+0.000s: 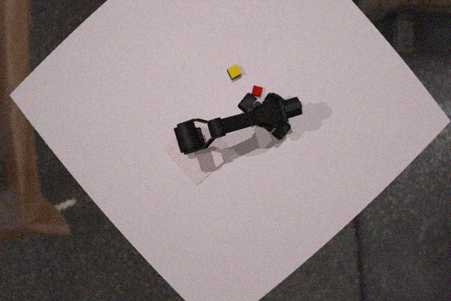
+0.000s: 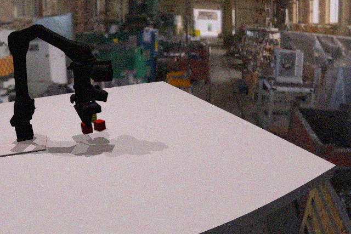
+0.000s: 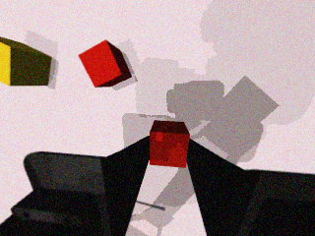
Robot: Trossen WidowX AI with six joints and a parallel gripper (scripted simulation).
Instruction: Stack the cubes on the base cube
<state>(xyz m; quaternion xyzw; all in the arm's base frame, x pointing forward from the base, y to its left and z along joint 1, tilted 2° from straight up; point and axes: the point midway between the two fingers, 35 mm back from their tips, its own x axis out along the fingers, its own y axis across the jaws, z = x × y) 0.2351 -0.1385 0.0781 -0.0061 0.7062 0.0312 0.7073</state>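
Now: gripper tip 19 cm to the right of the yellow cube, 6 cm short of it and 3 cm above it.
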